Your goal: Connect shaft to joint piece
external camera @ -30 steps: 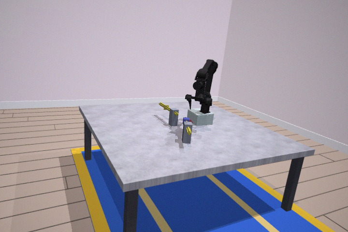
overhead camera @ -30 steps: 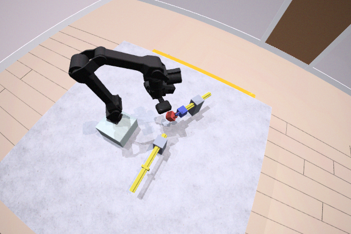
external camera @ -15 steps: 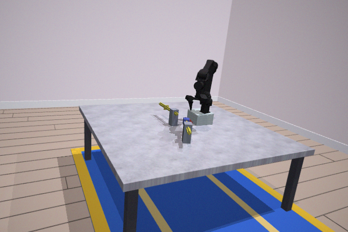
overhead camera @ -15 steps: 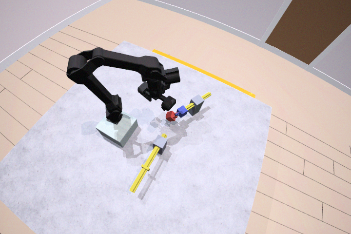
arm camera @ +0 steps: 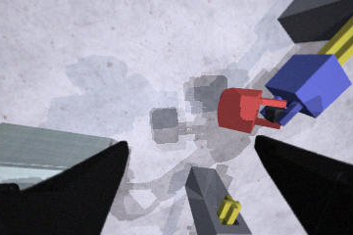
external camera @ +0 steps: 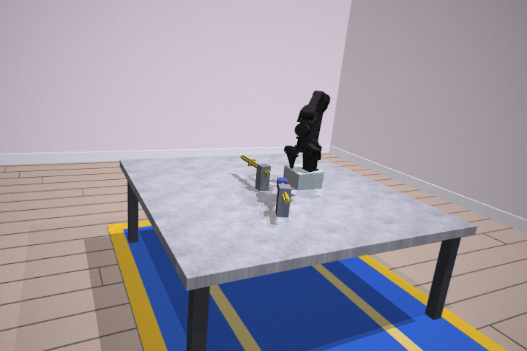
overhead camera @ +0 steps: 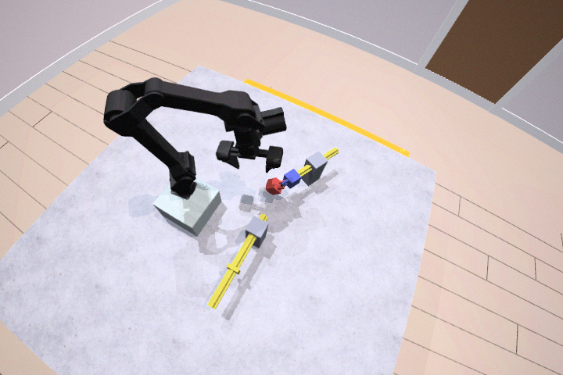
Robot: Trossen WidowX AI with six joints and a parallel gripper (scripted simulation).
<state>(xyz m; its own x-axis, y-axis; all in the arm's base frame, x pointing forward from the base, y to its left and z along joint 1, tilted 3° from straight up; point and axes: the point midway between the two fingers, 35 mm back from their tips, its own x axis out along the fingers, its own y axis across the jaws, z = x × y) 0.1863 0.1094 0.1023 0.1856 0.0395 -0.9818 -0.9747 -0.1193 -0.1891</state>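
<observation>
My gripper tip is 8 cm short of the red joint piece, 7 cm above it and 1 cm to the right of it.
</observation>
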